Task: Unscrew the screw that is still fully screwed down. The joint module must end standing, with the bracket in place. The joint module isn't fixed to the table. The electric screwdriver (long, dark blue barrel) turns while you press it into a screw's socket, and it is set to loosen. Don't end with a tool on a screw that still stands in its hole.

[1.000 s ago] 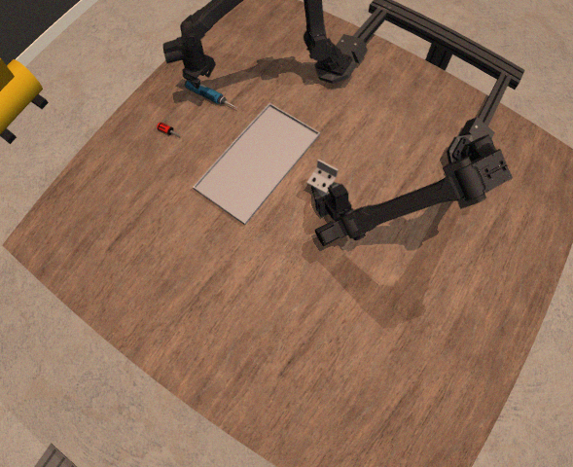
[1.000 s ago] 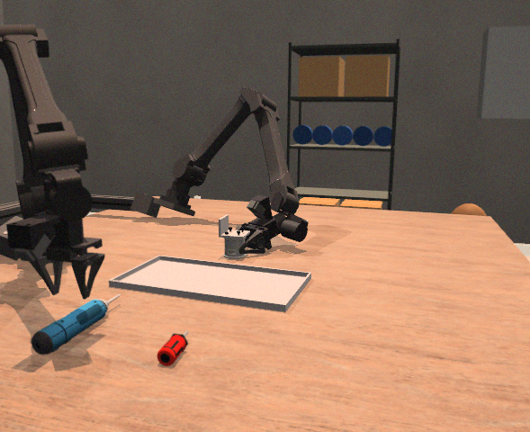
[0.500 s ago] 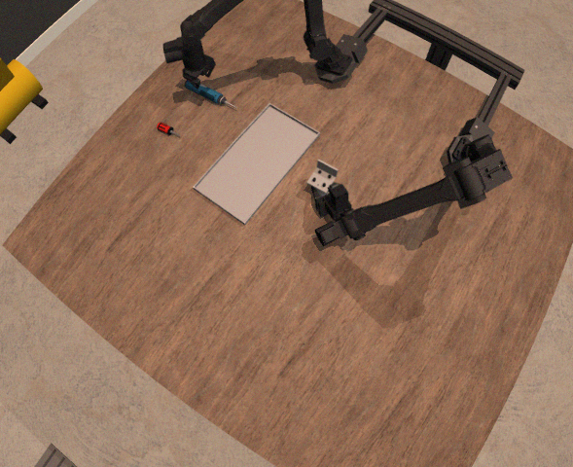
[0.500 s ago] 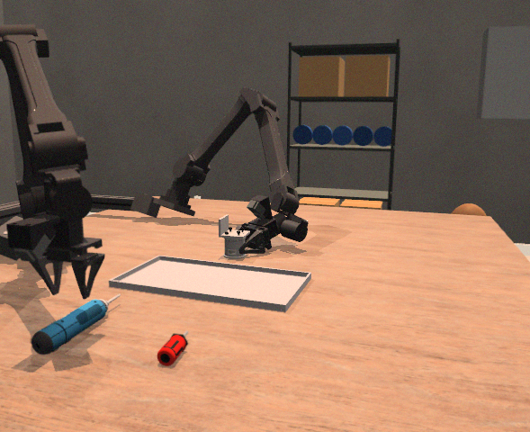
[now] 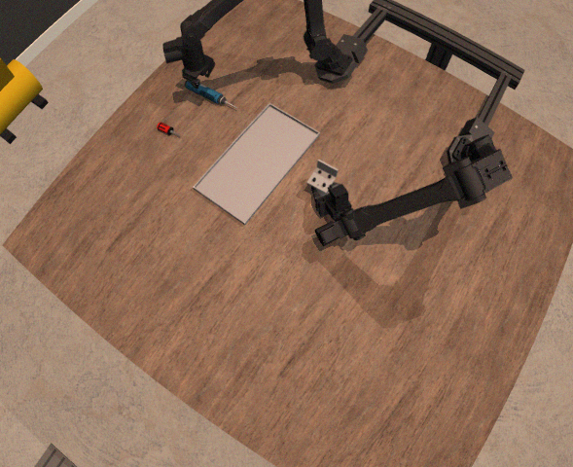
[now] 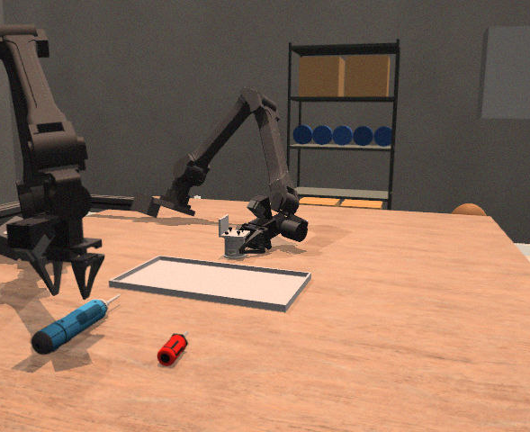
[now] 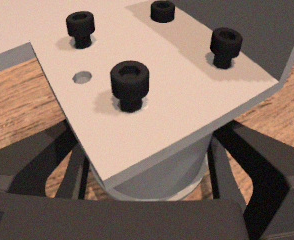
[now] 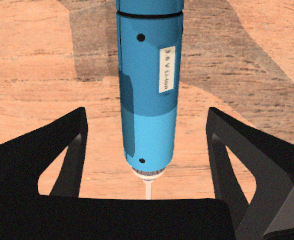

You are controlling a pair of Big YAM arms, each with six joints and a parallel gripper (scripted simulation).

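Now: left hand 1 cm below the joint module. Round my left hand: shallow grey tray 6 cm ahead, 22 cm to the right, 2 cm below; then pale l-shaped bracket 5 cm above; then red manual screwdriver 18 cm ahead, 55 cm to the right, 1 cm below.
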